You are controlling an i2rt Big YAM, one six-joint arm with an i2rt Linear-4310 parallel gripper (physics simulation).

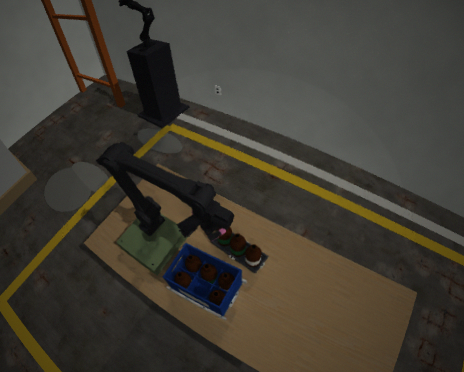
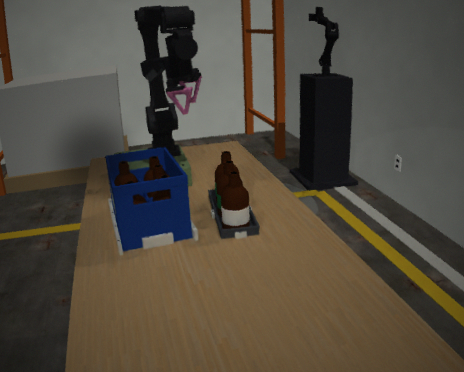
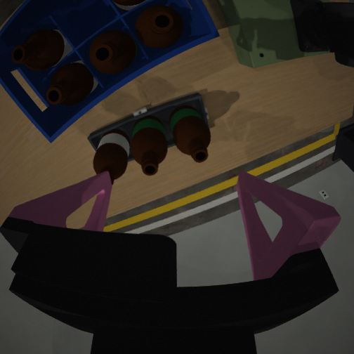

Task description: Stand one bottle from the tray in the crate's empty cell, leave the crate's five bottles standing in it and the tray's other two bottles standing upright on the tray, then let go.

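Places are measured from the arm's base along level axes (x ahead, y left, z up), in centimetres.
Pixels of known places: gripper, fingertip midpoint: [image 1: 210, 228] [image 2: 189, 108]; arm's base, origin of the base link: [image 1: 152, 223].
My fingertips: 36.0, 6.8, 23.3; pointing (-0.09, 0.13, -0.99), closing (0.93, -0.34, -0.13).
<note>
Ahead of a thing's pixels: the offset from my fingertips to its top centre, as dx, dy, dz. "*": to the spot under its first point. Level surfaces: height alone.
The blue crate @[+4.6, -14.4, -13.3] [image 1: 234, 296] [image 2: 155, 220] [image 3: 50, 131] holds five brown bottles. Its empty cell @[* +3.8, -17.2, -30.0] [image 1: 201, 289] [image 3: 81, 22] is the middle one of the row away from the tray. The dark tray @[* +19.5, +7.8, -29.3] [image 1: 260, 266] [image 2: 253, 227] [image 3: 170, 106] holds three upright brown bottles: a white-label one @[+14.6, +8.9, -14.8] [image 1: 253, 254] [image 2: 235, 200] [image 3: 111, 155] at the end far from the base, a green-label one @[+5.7, +9.3, -14.8] [image 1: 238, 243] [image 3: 150, 145] in the middle, and another green-label one @[-3.1, +10.3, -14.8] [image 1: 226, 236] [image 3: 191, 132] nearest the base. My gripper [image 1: 222, 232] [image 2: 190, 106] [image 3: 173, 178] is open and empty, high above the tray's base end.
The arm's green base plate [image 1: 145, 245] [image 3: 260, 40] is beside the crate's near end. The crate and tray stand side by side on the wooden table @[dz -30.8] [image 1: 320, 300] [image 2: 210, 300]. A dark pedestal [image 1: 155, 80] [image 2: 325, 130] with another arm stands off the table.
</note>
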